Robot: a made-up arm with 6 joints. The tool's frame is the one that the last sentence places. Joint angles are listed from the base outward.
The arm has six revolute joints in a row. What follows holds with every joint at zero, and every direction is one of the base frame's. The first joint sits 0.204 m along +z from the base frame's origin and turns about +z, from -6.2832 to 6.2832 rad. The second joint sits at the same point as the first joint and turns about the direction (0, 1, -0.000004), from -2.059 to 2.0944 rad. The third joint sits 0.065 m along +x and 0.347 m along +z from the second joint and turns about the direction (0, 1, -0.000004), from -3.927 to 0.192 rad. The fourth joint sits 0.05 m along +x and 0.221 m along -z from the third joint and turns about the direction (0, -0.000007, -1), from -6.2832 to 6.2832 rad. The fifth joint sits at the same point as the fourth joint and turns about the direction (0, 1, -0.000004), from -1.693 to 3.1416 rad. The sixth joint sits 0.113 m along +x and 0.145 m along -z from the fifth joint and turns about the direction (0, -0.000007, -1), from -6.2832 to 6.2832 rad. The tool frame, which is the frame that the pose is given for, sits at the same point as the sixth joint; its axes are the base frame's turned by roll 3.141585, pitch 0 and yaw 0 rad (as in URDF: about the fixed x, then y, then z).
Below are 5 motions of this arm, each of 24 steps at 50 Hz.
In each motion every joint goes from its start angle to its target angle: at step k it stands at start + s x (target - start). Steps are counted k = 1, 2, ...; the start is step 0. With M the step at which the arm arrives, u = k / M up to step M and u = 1 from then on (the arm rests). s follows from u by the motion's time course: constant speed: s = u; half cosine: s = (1 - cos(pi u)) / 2; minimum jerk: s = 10 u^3 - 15 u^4 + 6 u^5.
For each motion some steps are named. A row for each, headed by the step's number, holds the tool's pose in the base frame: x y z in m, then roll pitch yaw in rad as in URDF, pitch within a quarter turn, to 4 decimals.
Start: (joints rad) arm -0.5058 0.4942 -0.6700 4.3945 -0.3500 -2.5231
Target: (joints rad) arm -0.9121 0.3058 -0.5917 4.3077 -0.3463 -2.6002
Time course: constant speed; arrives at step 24
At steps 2, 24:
2: 0.3129 -0.0153 0.1691 3.1213 0.3369 -2.3700
24: 0.2634 -0.1068 0.2061 -3.0270 0.3291 -2.5547

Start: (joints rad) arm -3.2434 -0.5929 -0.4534 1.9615 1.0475 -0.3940
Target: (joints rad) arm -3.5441 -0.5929 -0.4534 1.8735 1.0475 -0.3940
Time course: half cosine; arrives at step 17
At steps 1, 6, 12, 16, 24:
1: -0.2423 -0.0389 0.3981 -1.5349 0.2475 2.4052
6: -0.2440 -0.0200 0.3968 -1.5520 0.2355 2.3322
12: -0.2431 0.0171 0.3942 -1.5854 0.2124 2.1903
16: -0.2413 0.0304 0.3933 -1.5976 0.2042 2.1390
24: -0.2412 0.0310 0.3932 -1.5981 0.2038 2.1367

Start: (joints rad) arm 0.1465 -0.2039 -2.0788 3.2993 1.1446 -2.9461
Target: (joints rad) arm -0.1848 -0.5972 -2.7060 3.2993 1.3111 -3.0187
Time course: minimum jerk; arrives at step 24
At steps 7, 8, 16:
7: 0.1145 -0.0031 0.9364 -0.0190 0.4822 -2.7696
8: 0.0822 -0.0080 0.9436 -0.0011 0.5482 -2.7845
16: -0.2494 0.0121 0.9169 0.3431 1.2018 -2.7306

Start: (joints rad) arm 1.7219 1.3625 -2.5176 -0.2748 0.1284 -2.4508
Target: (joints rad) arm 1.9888 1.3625 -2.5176 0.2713 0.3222 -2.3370
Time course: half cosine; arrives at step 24
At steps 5, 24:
5: -0.1539 0.7419 0.1847 2.5197 0.8581 -2.1883
24: -0.2926 0.6991 0.1527 2.3427 0.3198 -2.3131

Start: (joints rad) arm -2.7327 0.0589 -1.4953 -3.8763 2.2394 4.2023
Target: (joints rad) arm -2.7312 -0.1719 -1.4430 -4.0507 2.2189 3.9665
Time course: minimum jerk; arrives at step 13
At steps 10, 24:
10: -0.1536 -0.2231 0.7283 1.0396 -0.3218 1.3781
24: -0.1446 -0.2211 0.7296 1.0637 -0.3085 1.3595

